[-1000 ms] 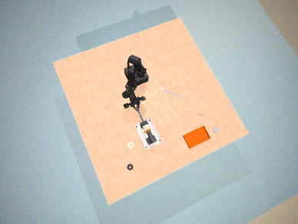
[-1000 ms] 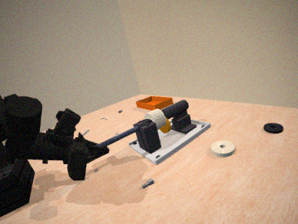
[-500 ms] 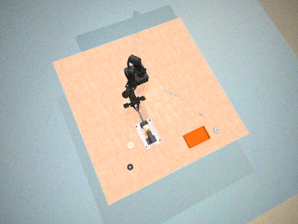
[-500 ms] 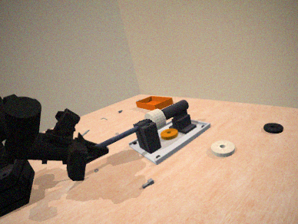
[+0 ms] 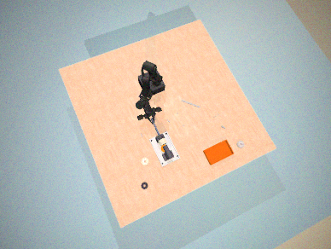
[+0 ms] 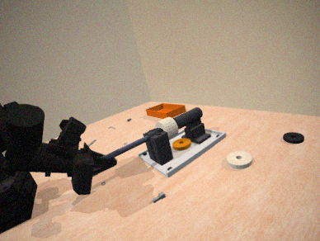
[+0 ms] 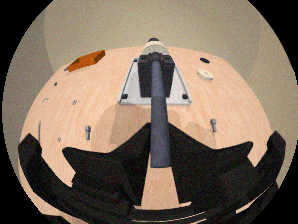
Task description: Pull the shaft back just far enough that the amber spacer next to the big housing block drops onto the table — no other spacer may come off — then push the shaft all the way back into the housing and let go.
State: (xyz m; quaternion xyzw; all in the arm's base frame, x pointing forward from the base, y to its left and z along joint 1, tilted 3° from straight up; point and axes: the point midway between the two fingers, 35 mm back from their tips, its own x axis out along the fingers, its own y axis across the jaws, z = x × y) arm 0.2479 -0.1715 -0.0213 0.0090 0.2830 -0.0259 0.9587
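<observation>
My gripper tip is 7 cm short of the shaft and 2 cm below it. The rest, counted from my gripper tip: cream washer (21 cm ahead, 18 cm to the right, 6 cm below); black washer (36 cm ahead, 27 cm to the right, 6 cm below); amber spacer (20 cm ahead, 5 cm below, 1 cm to the right).
</observation>
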